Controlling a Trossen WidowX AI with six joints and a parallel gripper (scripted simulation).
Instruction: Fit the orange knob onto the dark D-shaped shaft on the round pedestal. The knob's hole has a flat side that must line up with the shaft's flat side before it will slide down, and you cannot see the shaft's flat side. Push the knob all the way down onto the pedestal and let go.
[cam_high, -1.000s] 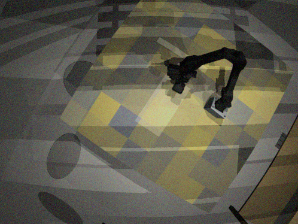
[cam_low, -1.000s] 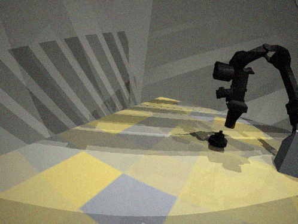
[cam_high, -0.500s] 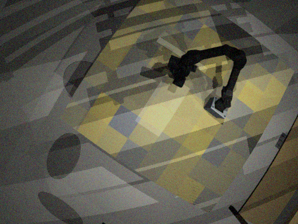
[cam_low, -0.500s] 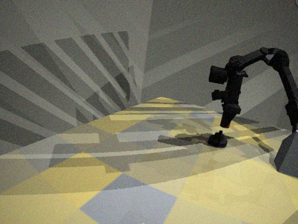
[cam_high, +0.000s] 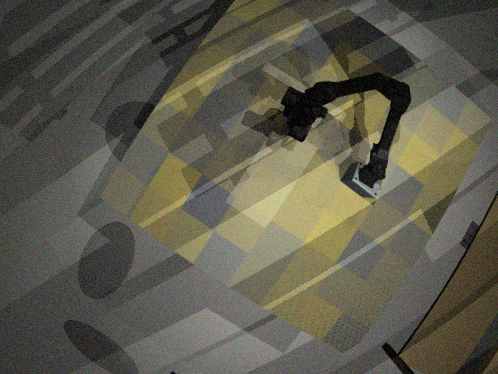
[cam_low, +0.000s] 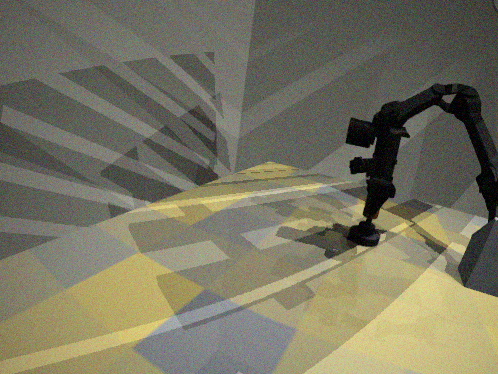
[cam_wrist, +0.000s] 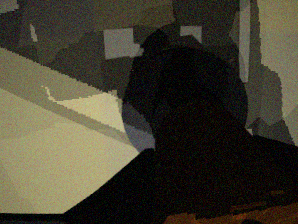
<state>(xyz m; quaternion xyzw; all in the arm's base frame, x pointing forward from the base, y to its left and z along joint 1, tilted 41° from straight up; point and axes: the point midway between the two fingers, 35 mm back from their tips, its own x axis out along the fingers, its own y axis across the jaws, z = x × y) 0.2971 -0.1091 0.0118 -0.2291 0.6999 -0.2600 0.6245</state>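
My gripper tip is 20 mm below the orange knob. The rest, counted from my gripper tip: round dark pedestal: 40 mm below.
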